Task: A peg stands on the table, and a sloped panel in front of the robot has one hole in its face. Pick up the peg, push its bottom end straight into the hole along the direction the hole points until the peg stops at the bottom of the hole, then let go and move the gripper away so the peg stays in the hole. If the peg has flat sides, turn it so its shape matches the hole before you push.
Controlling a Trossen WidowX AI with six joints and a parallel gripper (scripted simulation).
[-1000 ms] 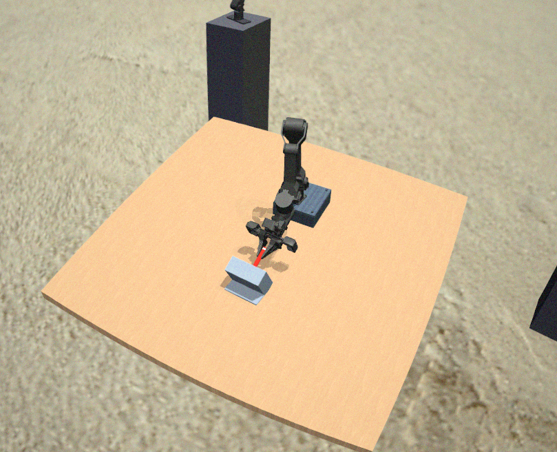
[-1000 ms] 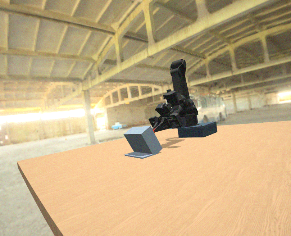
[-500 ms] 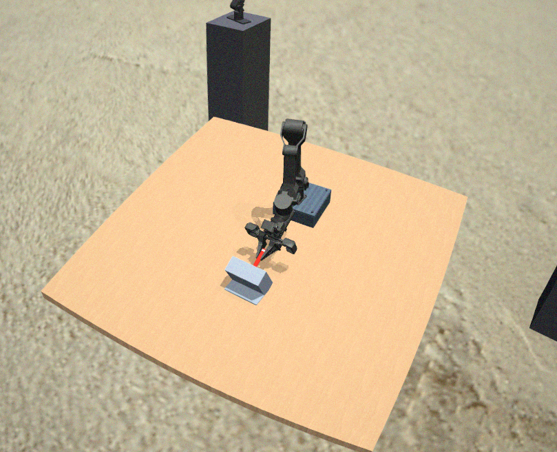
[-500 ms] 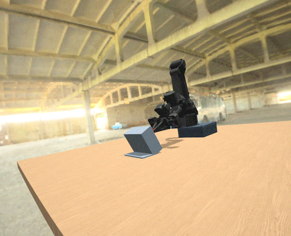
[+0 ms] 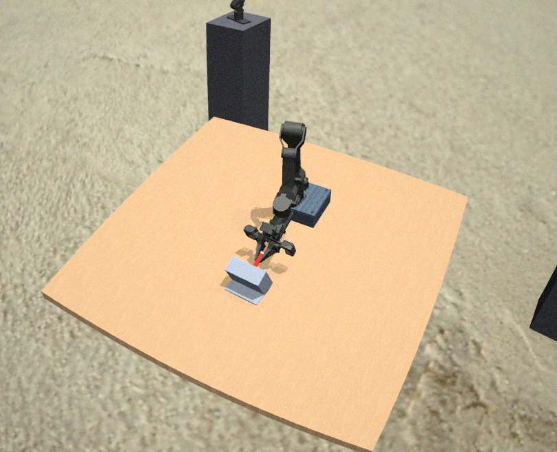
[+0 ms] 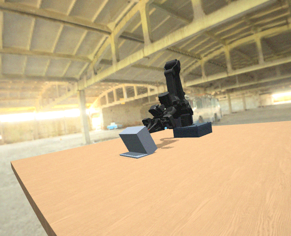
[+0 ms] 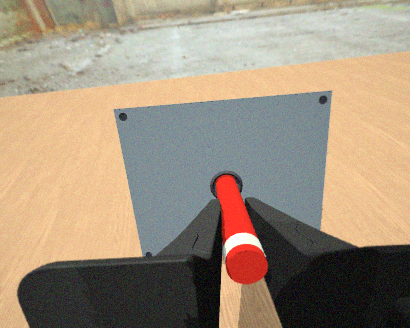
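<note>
Right now my gripper tip is 50 mm short of the sloped panel and 30 mm above it. The rest, counted from my gripper tip: red peg (20 mm behind, 10 mm above).
</note>
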